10 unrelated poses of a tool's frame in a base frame.
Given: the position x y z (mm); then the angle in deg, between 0 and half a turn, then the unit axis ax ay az.
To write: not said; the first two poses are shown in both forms.
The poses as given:
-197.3 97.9 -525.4 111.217 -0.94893 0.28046 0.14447
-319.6 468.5 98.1 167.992 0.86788 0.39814 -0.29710
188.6 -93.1 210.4 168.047 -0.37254 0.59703 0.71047
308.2 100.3 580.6 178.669 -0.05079 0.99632 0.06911
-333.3 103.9 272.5 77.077 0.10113 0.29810 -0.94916
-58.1 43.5 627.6 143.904 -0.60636 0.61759 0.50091
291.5 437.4 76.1 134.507 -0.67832 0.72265 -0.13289
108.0 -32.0 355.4 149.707 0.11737 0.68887 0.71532
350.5 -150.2 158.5 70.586 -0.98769 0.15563 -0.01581
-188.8 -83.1 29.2 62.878 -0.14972 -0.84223 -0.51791
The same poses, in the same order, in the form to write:
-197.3 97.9 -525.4 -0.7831 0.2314 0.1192 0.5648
-319.6 468.5 98.1 0.8631 0.3960 -0.2955 0.1046
188.6 -93.1 210.4 -0.3705 0.5938 0.7066 0.1041
308.2 100.3 580.6 -0.0508 0.9962 0.0691 0.0116
-333.3 103.9 272.5 0.0630 0.1857 -0.5914 0.7822
-58.1 43.5 627.6 -0.5765 0.5872 0.4763 0.3098
291.5 437.4 76.1 -0.6256 0.6664 -0.1226 0.3867
108.0 -32.0 355.4 0.1133 0.6649 0.6905 0.2613
350.5 -150.2 158.5 -0.5706 0.0899 -0.0091 0.8162
-188.8 -83.1 29.2 -0.0781 -0.4393 -0.2701 0.8532

